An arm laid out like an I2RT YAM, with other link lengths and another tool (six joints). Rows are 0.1 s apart.
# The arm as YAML. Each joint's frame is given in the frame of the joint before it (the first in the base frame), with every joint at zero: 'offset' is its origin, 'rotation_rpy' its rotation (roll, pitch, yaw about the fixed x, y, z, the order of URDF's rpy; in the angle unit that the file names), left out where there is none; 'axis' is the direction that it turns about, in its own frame. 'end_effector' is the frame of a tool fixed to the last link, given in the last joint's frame.
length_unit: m
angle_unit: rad
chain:
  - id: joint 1
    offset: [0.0, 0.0, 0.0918]
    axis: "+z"
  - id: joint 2
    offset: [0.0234, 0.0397, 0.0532]
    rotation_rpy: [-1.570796, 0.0, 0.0]
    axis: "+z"
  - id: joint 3
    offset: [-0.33, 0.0, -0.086]
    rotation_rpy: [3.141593, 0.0, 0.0]
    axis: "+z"
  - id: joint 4
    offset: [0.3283, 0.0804, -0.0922]
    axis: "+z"
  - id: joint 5
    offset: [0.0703, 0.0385, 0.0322]
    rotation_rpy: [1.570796, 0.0, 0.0]
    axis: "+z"
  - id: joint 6
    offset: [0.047, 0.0, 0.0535]
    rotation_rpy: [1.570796, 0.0, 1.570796]
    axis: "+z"
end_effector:
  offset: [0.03, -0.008, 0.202]
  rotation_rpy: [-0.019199, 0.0, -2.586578]
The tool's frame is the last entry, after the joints.
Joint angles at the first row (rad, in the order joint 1, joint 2, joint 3, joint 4, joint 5, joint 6):
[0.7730, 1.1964, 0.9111, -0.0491, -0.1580, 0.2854]
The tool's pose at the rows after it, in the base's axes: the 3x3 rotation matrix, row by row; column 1 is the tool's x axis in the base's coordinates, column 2 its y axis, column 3 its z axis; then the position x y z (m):
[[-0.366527 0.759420 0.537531], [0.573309 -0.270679 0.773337], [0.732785 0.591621 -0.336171]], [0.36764 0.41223 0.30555]
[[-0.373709 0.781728 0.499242], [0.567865 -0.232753 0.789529], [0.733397 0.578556 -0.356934]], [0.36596 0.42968 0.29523]
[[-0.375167 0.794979 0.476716], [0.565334 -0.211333 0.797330], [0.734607 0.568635 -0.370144]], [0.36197 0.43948 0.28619]
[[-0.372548 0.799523 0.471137], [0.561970 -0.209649 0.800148], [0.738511 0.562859 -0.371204]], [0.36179 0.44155 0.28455]
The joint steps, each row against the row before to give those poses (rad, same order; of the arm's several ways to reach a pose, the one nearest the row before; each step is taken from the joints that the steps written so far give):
[0.0230, 0.0552, 0.0261, 0.0031, -0.0137, -0.0077]
[0.0109, 0.0506, 0.0261, 0.0000, -0.0292, -0.0046]
[0.0122, 0.0246, 0.0047, 0.0046, -0.0107, 0.0015]
[0.0000, 0.0062, 0.0015, 0.0030, -0.0062, 0.0046]

